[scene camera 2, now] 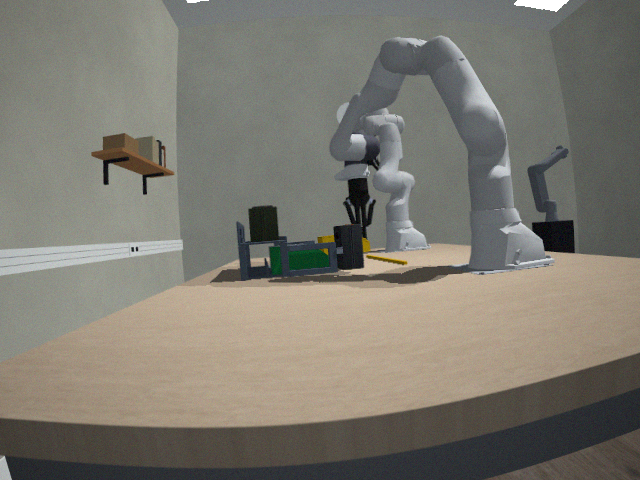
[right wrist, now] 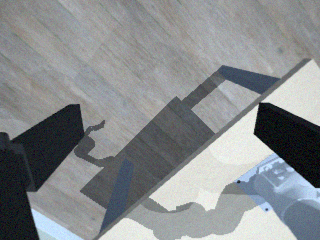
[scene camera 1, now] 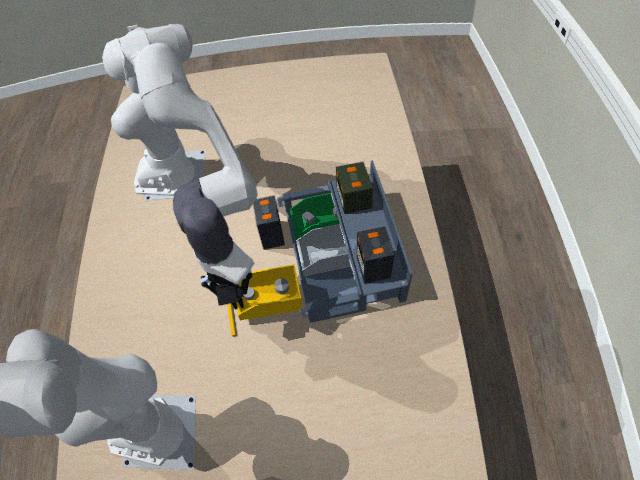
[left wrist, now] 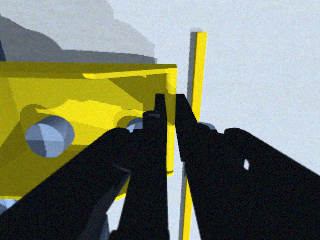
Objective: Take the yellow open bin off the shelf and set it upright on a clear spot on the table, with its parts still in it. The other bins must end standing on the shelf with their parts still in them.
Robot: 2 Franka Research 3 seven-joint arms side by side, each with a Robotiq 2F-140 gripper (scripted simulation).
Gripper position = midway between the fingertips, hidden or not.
Observation:
In view: the left gripper (scene camera 2: 363,244), the right gripper (right wrist: 169,119), a blue-grey shelf (scene camera 1: 328,290), a green bin (scene camera 1: 321,206), a yellow bin (scene camera 1: 262,282) and a grey bin (scene camera 1: 326,242).
The yellow bin also shows in the left wrist view (left wrist: 79,93). The left gripper is seen too in the left wrist view (left wrist: 169,108). The right wrist view does not show the blue-grey shelf: it is out of frame. The right wrist view misses the green bin: it is out of frame.

